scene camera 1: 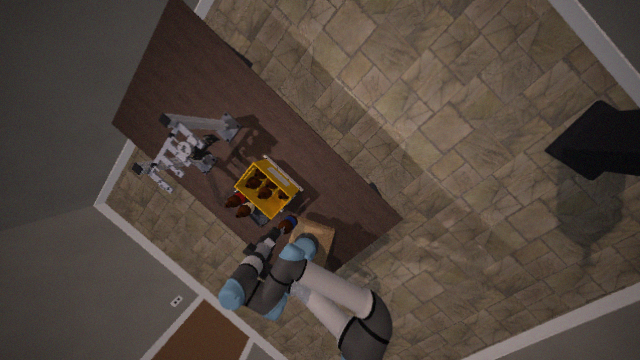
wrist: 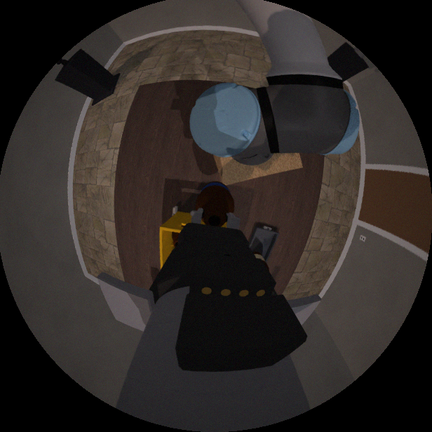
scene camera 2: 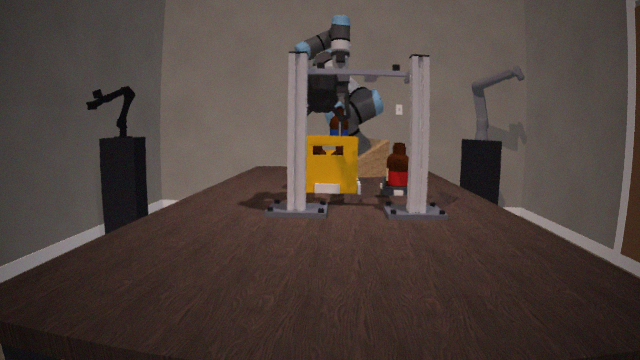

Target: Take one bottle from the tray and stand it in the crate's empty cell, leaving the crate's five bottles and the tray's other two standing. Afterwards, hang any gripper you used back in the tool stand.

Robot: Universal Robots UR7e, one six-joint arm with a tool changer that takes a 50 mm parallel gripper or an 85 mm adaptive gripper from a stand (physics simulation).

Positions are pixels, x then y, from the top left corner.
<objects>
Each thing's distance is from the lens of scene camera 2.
red-labelled bottle (scene camera 2: 398, 165): 1.22 m
tool stand (scene camera 2: 418, 76): 0.89 m
The marked spots on the tool stand and the red-labelled bottle are 0.41 m apart.
</objects>
